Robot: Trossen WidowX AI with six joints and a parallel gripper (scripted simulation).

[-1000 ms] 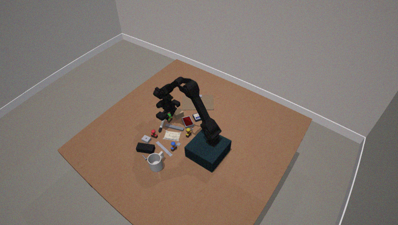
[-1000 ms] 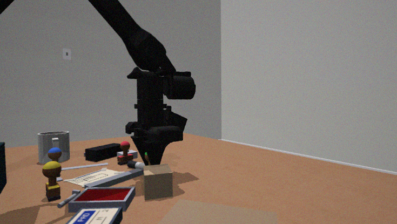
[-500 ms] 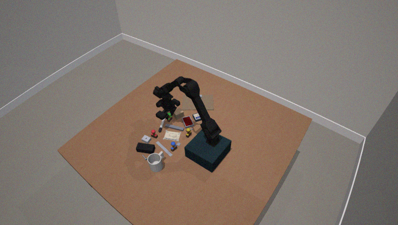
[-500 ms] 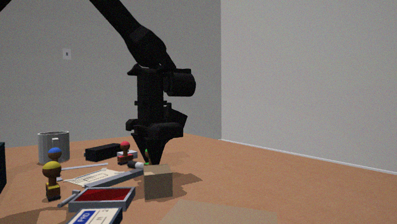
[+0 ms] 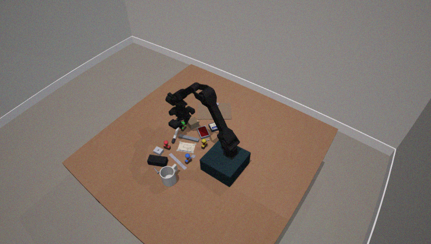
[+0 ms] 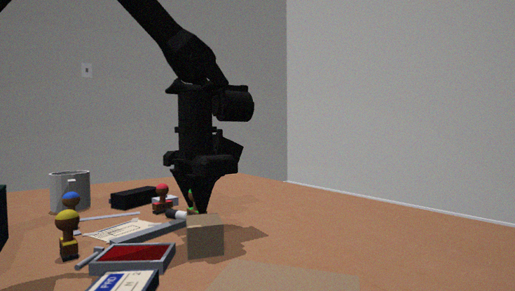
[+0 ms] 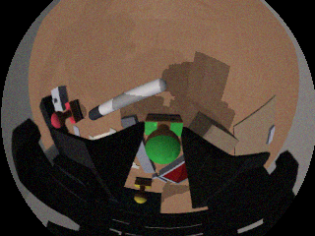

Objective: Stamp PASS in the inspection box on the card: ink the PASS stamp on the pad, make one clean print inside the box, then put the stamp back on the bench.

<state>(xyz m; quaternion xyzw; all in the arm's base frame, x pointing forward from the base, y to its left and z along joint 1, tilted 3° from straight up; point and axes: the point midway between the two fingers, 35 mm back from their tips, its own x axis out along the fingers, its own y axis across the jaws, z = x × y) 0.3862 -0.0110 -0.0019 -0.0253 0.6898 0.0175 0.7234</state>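
Now: the red ink pad 110 mm behind my gripper tip, 70 mm to the right of it and 40 mm below it. Also, from my gripper tip: tan block (70 mm to the right, 20 mm below, 20 mm behind); then green-knobbed stamp (right at my gripper tip); then grey bar (70 mm behind, 30 mm to the left, 30 mm below).
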